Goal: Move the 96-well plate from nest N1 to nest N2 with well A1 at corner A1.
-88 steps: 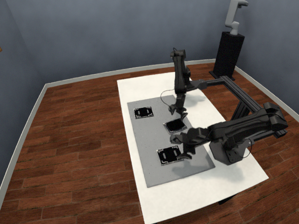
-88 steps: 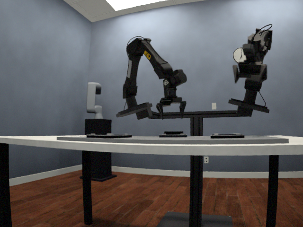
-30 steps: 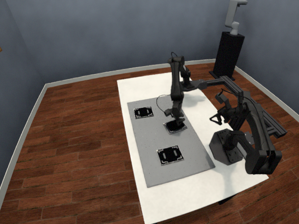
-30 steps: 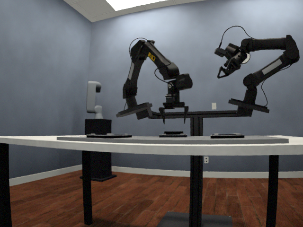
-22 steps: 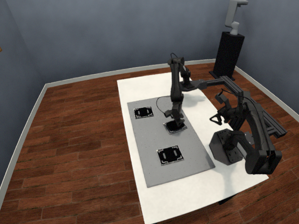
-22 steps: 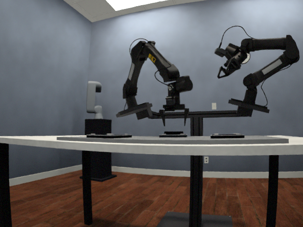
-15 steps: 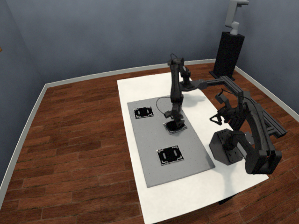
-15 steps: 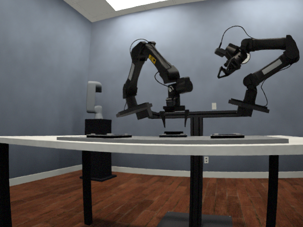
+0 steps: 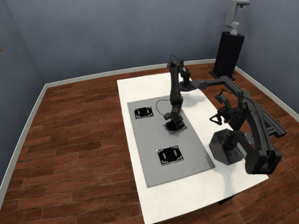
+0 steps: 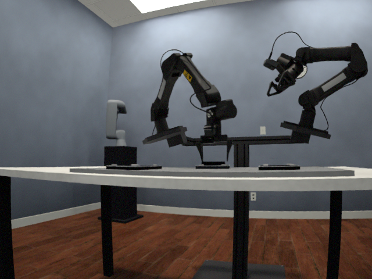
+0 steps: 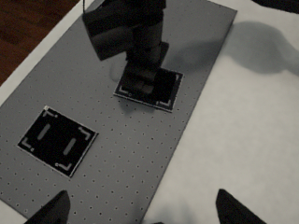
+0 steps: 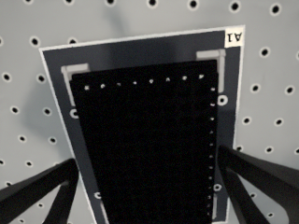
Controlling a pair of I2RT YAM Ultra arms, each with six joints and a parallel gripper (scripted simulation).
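The black 96-well plate lies 1 cm below my right hand. Round my right hand: dark grey nest (3 cm below, 1 cm behind).
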